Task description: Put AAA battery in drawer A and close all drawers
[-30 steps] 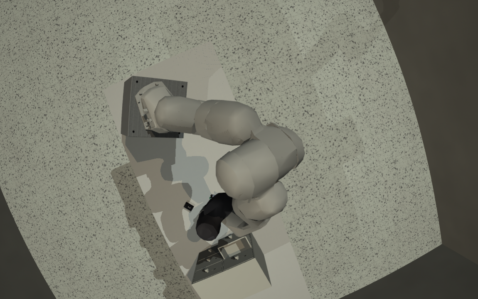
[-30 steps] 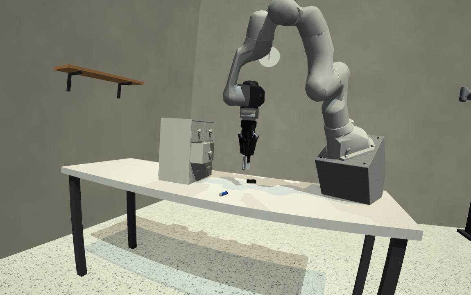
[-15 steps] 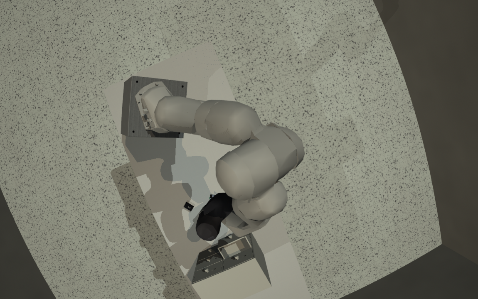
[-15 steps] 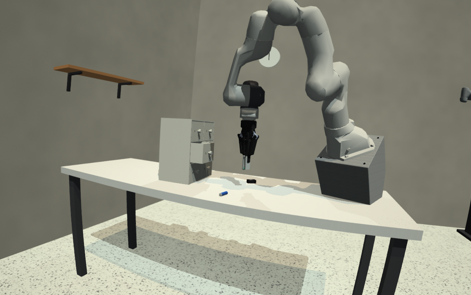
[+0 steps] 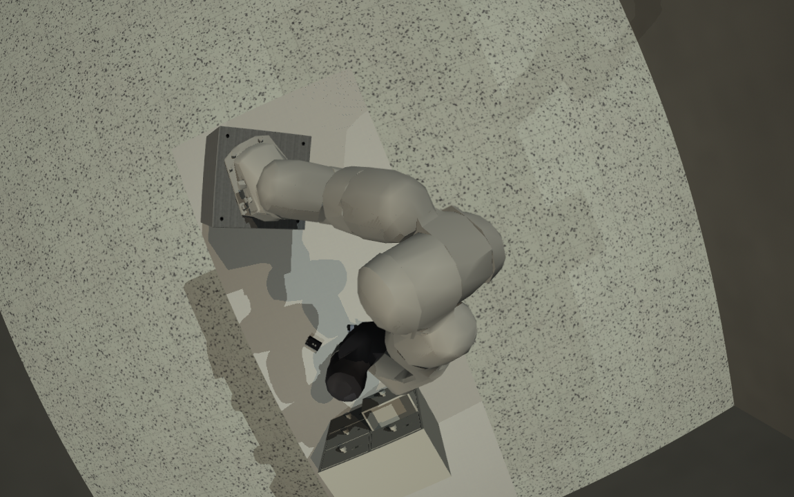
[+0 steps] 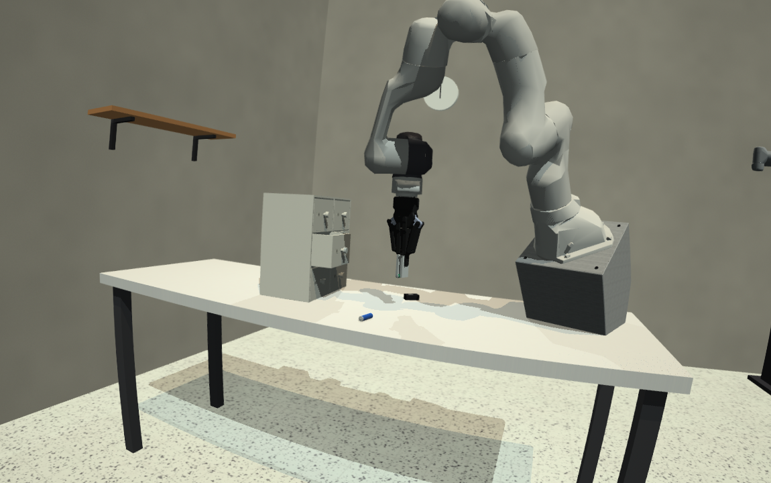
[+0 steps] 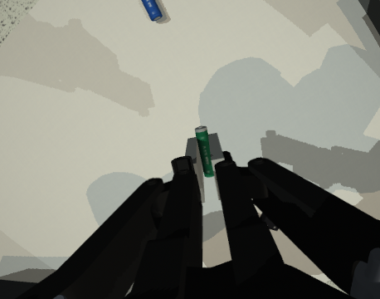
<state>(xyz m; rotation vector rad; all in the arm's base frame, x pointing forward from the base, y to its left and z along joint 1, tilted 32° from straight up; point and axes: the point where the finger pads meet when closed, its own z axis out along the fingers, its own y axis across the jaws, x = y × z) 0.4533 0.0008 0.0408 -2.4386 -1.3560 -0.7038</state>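
Right now my hand is 3 cm above the thin green battery. The rest, counted from my hand: thicker blue battery 5 cm ahead, 16 cm to the left, 13 cm below; then small black block 1 cm behind, 16 cm to the right, 12 cm below.
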